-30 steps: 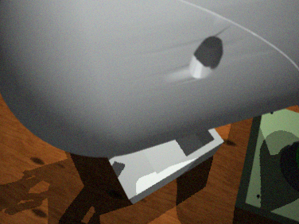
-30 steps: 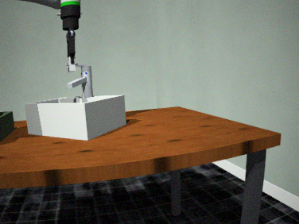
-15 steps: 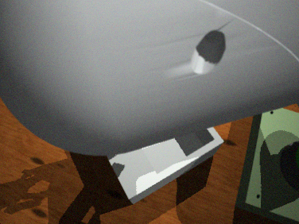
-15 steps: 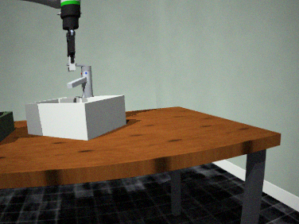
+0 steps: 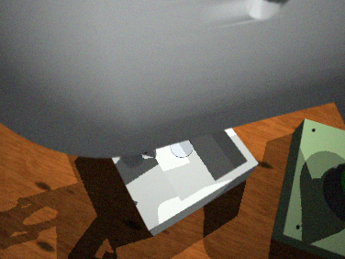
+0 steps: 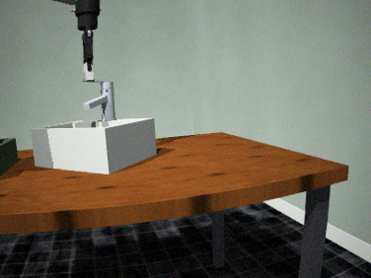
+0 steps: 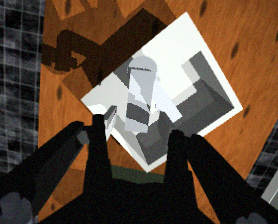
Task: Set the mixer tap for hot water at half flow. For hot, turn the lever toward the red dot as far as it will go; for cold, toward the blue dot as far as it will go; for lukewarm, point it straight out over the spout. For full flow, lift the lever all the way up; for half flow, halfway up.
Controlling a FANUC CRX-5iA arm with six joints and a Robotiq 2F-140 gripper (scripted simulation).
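Right now the grey lever is 30 mm below my hand and 20 mm ahead of it. From my hand the other things lie so: mixer tap (80 mm below, 40 mm ahead, 10 mm to the right); then white basin (270 mm below, 80 mm to the right, 10 mm behind).
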